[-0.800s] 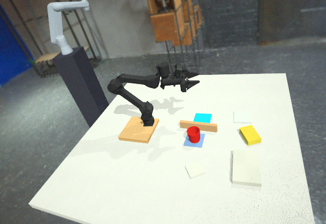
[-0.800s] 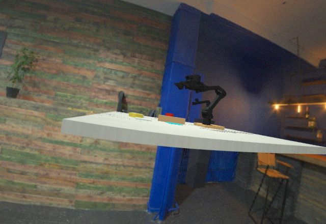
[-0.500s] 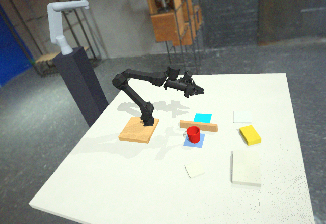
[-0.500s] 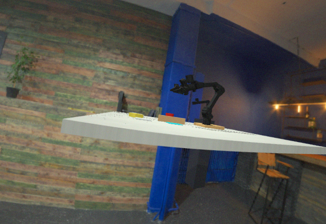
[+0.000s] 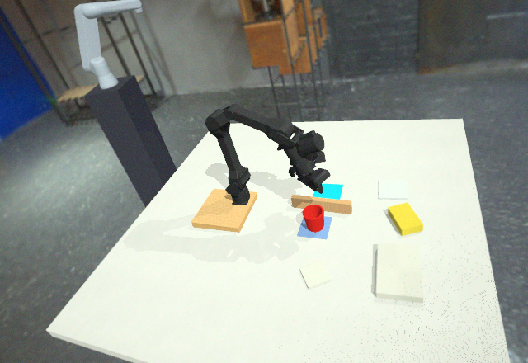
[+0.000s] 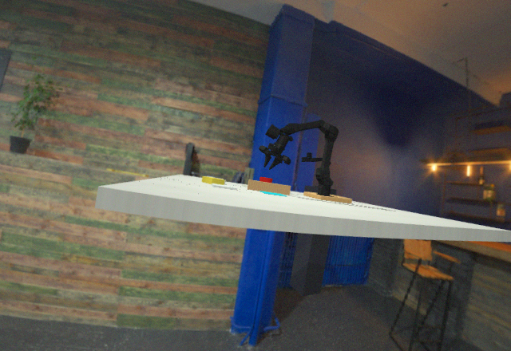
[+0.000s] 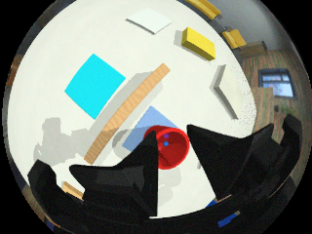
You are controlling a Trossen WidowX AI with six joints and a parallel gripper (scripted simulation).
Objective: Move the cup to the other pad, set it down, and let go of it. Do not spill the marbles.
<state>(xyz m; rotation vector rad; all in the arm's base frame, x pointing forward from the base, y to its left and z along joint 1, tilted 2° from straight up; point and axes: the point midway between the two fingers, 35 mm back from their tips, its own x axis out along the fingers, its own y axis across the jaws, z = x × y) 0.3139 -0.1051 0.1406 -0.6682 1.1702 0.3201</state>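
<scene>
Now: the red cup 90 mm below my gripper tip, 40 mm to the right of it and 30 mm behind it. Also, from my gripper tip: wooden bar: 110 mm below, 50 mm to the left, 10 mm behind; then light blue pad: 130 mm below, 40 mm to the right, 30 mm behind; then blue marble: 110 mm below, 60 mm to the right, 30 mm behind.
</scene>
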